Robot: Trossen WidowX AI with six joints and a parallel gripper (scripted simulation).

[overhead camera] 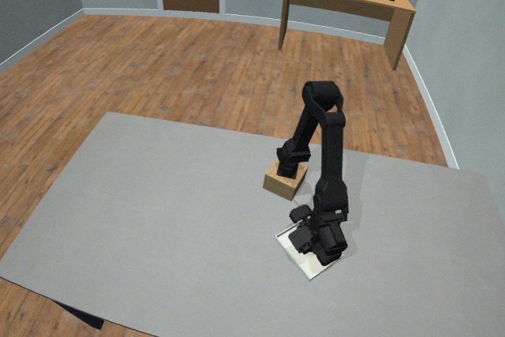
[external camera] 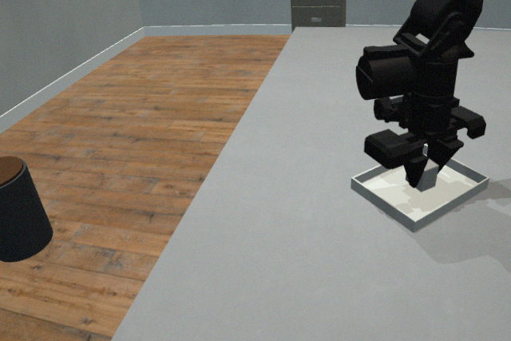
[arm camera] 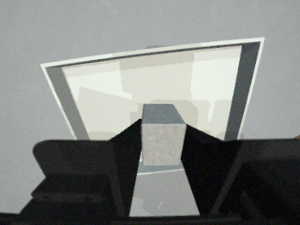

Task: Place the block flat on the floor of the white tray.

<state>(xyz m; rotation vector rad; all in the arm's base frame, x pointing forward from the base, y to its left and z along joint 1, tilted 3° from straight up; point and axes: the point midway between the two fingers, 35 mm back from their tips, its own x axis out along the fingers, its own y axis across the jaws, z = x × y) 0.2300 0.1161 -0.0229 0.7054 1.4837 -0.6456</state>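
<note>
Right now my hand is 2 cm above the grey block. Round my hand: white tray (4 cm below).
</note>
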